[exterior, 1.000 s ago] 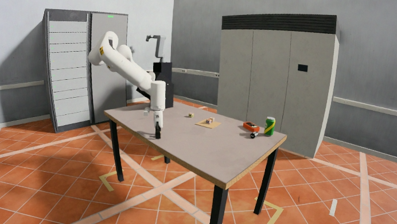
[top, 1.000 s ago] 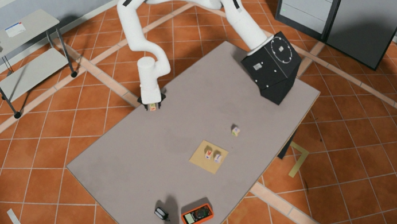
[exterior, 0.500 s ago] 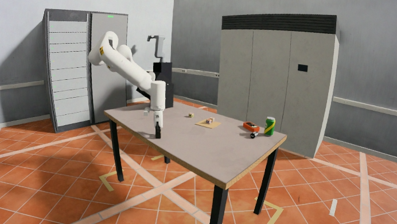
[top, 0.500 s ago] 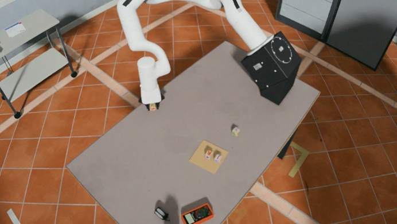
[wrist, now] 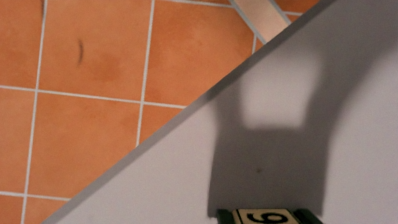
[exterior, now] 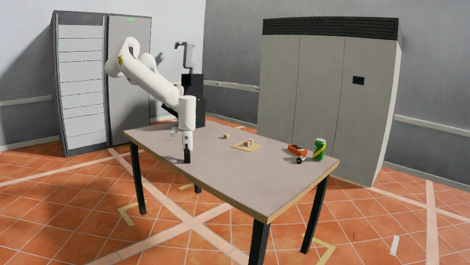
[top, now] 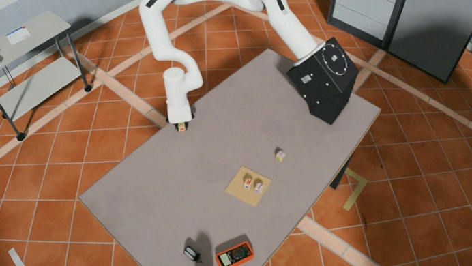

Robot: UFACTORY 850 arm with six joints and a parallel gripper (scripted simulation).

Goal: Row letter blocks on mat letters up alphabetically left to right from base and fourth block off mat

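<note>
The tan mat lies 420 mm to the left of my hand, 50 mm ahead of it and 20 mm below it. From my hand the other things lie so: green can: 550 mm to the left, 480 mm ahead, 40 mm above; then orange multimeter: 570 mm to the left, 330 mm ahead; then small black device: 450 mm to the left, 420 mm ahead.
</note>
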